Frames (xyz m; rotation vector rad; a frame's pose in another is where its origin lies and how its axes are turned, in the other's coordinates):
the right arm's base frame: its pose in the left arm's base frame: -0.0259 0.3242 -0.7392 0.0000 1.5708 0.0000
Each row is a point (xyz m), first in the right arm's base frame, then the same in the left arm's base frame.
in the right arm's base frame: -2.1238 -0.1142 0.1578
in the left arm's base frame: 0.1319 0.2100 1.3846
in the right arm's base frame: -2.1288 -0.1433 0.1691
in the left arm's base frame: 0.1432 0.1809 1.3896
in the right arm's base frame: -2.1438 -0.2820 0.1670
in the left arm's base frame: 0.1411 0.0422 1.4046
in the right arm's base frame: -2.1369 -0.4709 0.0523
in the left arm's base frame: 0.0264 -0.1467 1.3977
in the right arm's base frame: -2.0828 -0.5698 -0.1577
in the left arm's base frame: -0.1836 -0.2456 1.3436
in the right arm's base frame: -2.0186 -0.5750 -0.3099
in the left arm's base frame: -0.3358 -0.2508 1.2794
